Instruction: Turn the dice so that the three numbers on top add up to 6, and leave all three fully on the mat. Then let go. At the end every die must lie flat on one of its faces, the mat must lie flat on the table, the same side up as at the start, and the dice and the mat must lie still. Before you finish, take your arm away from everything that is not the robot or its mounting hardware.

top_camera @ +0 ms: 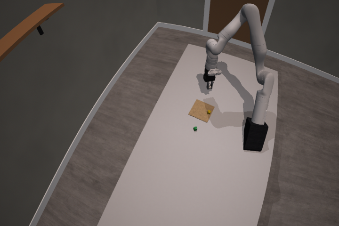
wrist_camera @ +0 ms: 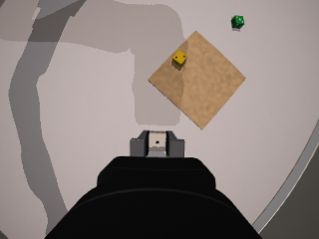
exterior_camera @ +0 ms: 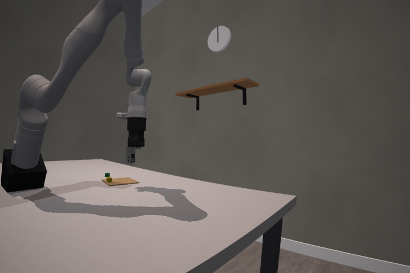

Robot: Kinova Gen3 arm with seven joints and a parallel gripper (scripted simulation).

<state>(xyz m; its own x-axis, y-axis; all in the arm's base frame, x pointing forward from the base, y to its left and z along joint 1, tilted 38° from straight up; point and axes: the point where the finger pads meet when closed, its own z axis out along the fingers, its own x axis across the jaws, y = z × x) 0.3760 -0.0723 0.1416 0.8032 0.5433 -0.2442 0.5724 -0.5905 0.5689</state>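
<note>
The tan mat lies 13 cm to the left of my hand and 12 cm below it. Round my hand: green die: 28 cm to the left, 11 cm below; yellow die: 13 cm to the left, 11 cm below, 5 cm behind; white die: 1 cm below.
</note>
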